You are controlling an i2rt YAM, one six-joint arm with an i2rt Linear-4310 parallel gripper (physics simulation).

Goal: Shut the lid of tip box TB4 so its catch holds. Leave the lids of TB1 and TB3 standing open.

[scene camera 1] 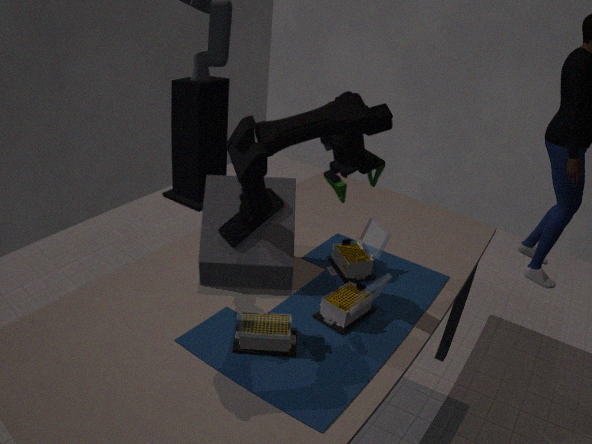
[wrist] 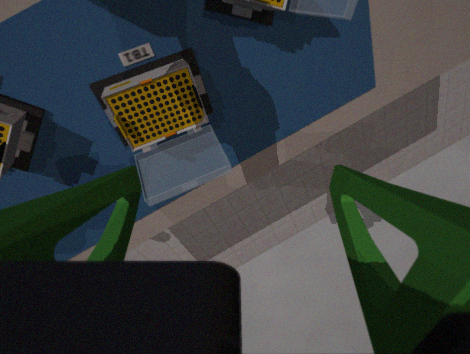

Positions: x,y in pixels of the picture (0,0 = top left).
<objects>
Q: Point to a clear lid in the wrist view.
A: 179,165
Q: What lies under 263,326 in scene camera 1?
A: A clear lid.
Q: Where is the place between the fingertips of the gripper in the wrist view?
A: At 235,176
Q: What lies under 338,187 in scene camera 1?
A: The gripper.
</objects>
